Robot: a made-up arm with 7 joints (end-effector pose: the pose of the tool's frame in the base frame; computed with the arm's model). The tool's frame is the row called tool. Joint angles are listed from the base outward.
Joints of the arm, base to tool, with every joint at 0 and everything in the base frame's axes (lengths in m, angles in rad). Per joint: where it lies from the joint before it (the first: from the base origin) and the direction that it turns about. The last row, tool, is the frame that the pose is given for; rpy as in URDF.
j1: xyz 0 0 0.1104 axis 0 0 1
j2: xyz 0 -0.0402 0.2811 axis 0 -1 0
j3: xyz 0 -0.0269 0.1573 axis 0 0 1
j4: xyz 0.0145 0.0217 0.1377 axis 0 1 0
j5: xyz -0.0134 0.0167 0.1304 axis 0 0 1
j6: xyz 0 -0.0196 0.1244 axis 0 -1 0
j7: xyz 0.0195 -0.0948 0.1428 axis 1 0 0
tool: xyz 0 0 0 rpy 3.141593 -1.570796 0
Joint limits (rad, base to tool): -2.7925..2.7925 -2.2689..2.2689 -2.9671..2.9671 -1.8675..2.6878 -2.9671..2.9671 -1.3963..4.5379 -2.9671..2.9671
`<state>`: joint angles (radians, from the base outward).
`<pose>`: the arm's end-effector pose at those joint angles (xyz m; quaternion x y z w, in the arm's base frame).
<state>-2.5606 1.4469 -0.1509 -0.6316 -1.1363 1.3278 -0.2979</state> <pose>0.4448 0.1849 0.1610 -0.7535 0.3708 -0.1995 0.5050</pose>
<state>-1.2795 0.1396 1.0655 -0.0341 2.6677 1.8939 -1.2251</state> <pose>0.0981 0.0888 0.9171 -0.0532 0.0769 -0.8159 0.5706</pose>
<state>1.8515 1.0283 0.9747 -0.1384 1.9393 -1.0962 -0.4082</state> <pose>0.1055 -0.5919 0.5635 -0.8368 0.4402 0.2910 0.1459</pose>
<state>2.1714 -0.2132 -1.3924 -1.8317 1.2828 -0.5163 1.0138</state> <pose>-0.3112 -0.1058 0.6964 -0.1668 -0.6228 -0.6323 0.4295</pose>
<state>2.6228 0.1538 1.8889 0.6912 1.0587 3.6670 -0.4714</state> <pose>0.0683 -0.1468 0.6913 -0.6970 -0.0349 0.4127 0.5853</pose>
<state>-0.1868 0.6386 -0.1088 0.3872 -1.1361 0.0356 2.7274</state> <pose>-0.3846 -0.0256 0.9934 0.4031 0.5458 -0.5254 0.5134</pose>
